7 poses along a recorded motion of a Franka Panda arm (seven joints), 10 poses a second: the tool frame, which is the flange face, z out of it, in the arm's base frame.
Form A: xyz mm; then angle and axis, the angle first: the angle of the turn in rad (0 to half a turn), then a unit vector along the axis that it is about.
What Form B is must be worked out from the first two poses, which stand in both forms.
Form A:
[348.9, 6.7, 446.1, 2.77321, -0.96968, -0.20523, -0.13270]
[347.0, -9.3, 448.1, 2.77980, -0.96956, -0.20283, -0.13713]
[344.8, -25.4, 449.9, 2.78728, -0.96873, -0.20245, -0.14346]
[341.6, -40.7, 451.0, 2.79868, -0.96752, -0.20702, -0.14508]
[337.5, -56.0, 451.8, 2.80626, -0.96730, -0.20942, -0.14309]
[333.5, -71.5, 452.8, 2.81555, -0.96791, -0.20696, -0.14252]
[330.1, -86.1, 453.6, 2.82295, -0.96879, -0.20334, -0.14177]
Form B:
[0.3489, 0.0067, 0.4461, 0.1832, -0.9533, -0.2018, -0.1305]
[0.3470, -0.0093, 0.4481, 0.1799, -0.9537, -0.1995, -0.1349]
[0.3448, -0.0254, 0.4499, 0.1762, -0.9536, -0.1993, -0.1412]
[0.3416, -0.0407, 0.4510, 0.1706, -0.9533, -0.2040, -0.1430]
[0.3375, -0.0560, 0.4518, 0.1669, -0.9537, -0.2065, -0.1411]
[0.3335, -0.0715, 0.4528, 0.1623, -0.9551, -0.2042, -0.1406]
[0.3301, -0.0861, 0.4536, 0.1586, -0.9565, -0.2008, -0.1400]

